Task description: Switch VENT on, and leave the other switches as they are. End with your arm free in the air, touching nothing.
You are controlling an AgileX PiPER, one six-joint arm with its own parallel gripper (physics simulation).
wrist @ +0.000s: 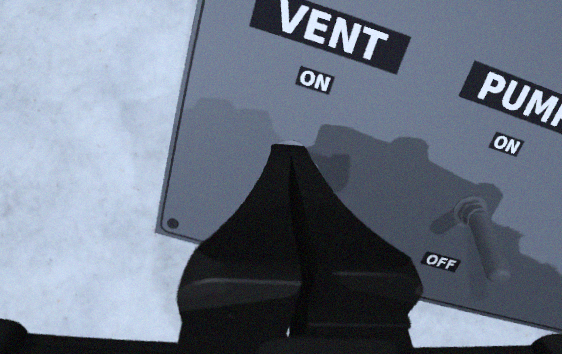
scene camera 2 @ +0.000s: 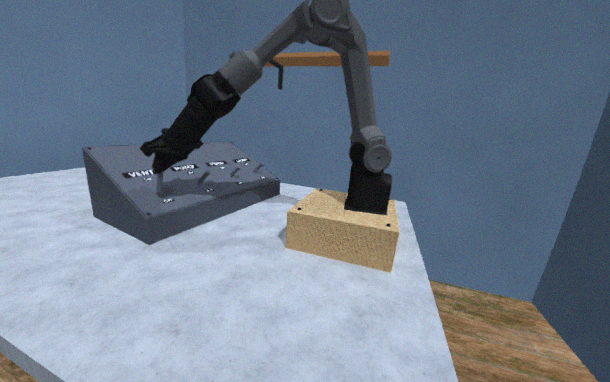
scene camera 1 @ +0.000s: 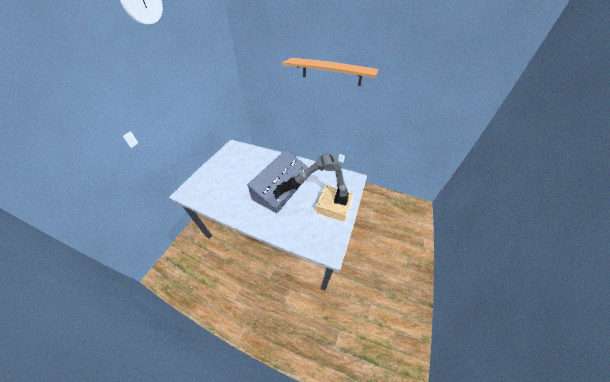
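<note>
The grey switch panel [scene camera 1: 264, 198] [scene camera 2: 117, 200] [wrist: 225, 75] stands on the table. My gripper [scene camera 1: 275, 196] [scene camera 2: 156, 171] [wrist: 286, 164] is shut, its fingertips together at the VENT switch. The VENT lever [scene camera 2: 160, 185] stands nearly upright in scene camera 2, its top end at or behind the fingertips; whether they touch is hard to tell. In the wrist view the fingers hide nearly all of it, below the VENT label [wrist: 330, 37] and its ON mark [wrist: 314, 80]. The PUMP lever [scene camera 2: 203, 177] [wrist: 486, 245] leans toward its OFF mark [wrist: 440, 261]. Two further levers [scene camera 2: 235, 172] [scene camera 2: 259, 168] lean the same way.
The arm stands on a wooden block [scene camera 1: 330, 212] [scene camera 2: 340, 242] at the right end of the white table [scene camera 1: 210, 185] [scene camera 2: 225, 310]. The PUMP lever is close to the right of the fingers in the wrist view. An orange shelf [scene camera 1: 330, 66] [scene camera 2: 315, 59] hangs on the wall.
</note>
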